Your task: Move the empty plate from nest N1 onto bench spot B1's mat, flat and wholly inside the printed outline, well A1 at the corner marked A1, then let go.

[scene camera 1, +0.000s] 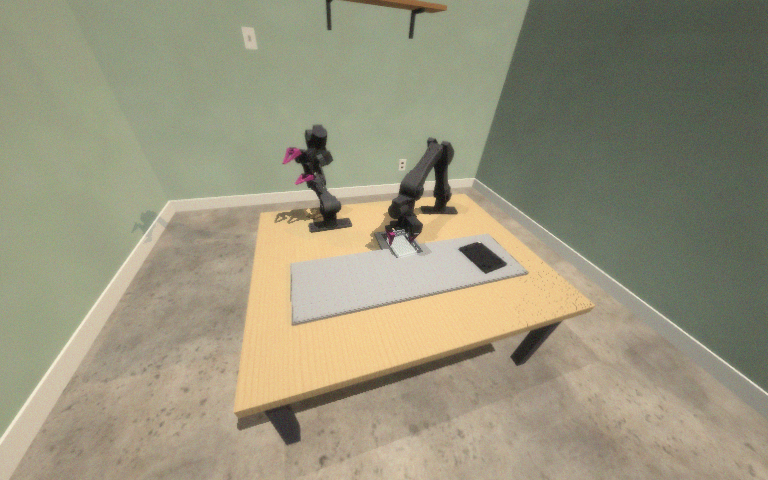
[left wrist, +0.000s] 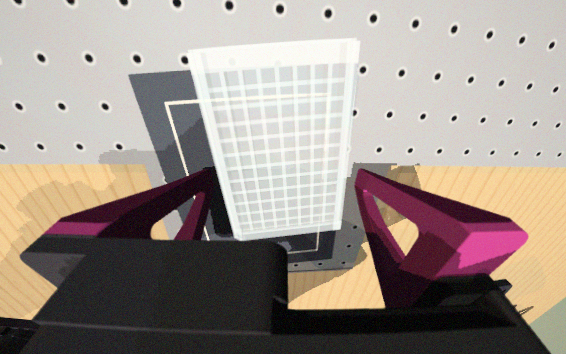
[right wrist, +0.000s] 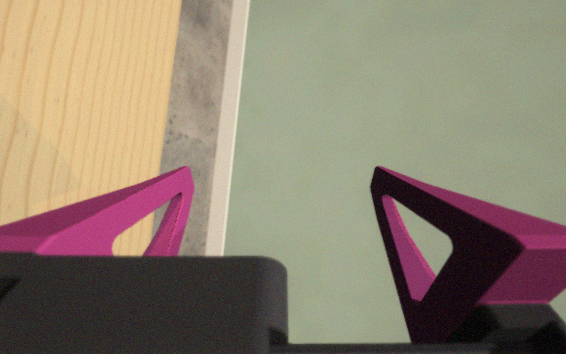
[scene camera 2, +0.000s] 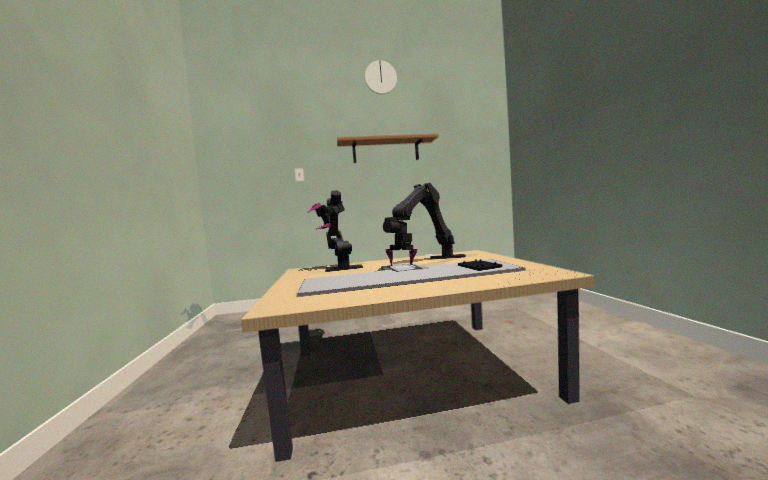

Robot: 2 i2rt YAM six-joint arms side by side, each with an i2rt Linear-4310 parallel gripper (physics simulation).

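Frame: origin at the left arm's base, x ahead, y up, z right, level; centimetres.
Seen in the pictures: left gripper, fingertip midpoint: [scene camera 1: 400, 243] [left wrist: 284, 177] [scene camera 2: 401, 265]; right gripper, fingertip midpoint: [scene camera 1: 289, 174] [right wrist: 282, 176] [scene camera 2: 312, 220]; left arm's base, origin of the base link: [scene camera 1: 438, 211] [left wrist: 30, 331] [scene camera 2: 447, 257]; right arm's base, origin of the base link: [scene camera 1: 330, 225] [scene camera 2: 344, 268].
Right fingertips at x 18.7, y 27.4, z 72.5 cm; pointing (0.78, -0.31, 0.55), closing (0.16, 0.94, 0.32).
Note:
Pixels of each thing's top centre, then the offset from my right fingertips to it. "*": a spot on its surface instead. Level surfaces: height alone.
- pale clear plate, middle of its top: [left wrist: 283, 163] [scene camera 1: 401, 245] [scene camera 2: 402, 265] dx +14.7, dy -24.5, dz -45.6 cm
- dark mat, its level: dy -26.0 cm
- printed outline, surface spot: [left wrist: 174, 130] * dx +14.9, dy -25.9, dz -52.5 cm
- black nest, middle of its top: [scene camera 1: 483, 253] [scene camera 2: 479, 261] dx +21.6, dy -23.9, dz -80.2 cm
- long grey perforated board, its level: dy -26.1 cm
- wooden table, its level: dy -27.4 cm
The pale clear plate [scene camera 1: 403, 246] [scene camera 2: 403, 267] [left wrist: 280, 145] is between my left gripper's fingers [scene camera 1: 402, 237] [scene camera 2: 401, 263] [left wrist: 285, 172], which are open, with a gap beside the right-hand finger in the left wrist view. The plate is over the dark mat [left wrist: 150, 95], turned slightly against the printed outline [left wrist: 174, 130]. In that view it overlaps the outline's far and right-hand lines, and a strip inside the left-hand line is uncovered. I cannot tell whether it touches the mat everywhere. The A1 mark is not readable. My right gripper [scene camera 1: 291, 172] [scene camera 2: 313, 220] [right wrist: 282, 176] is open and empty, raised at the picture's left.
A black nest [scene camera 1: 482, 257] [scene camera 2: 479, 264] lies at the right end of the long grey perforated board [scene camera 1: 345, 288] [scene camera 2: 339, 283]. The board lies on the wooden table [scene camera 1: 362, 345]. A wall shelf [scene camera 1: 396, 4] [scene camera 2: 387, 139] is behind the arms.

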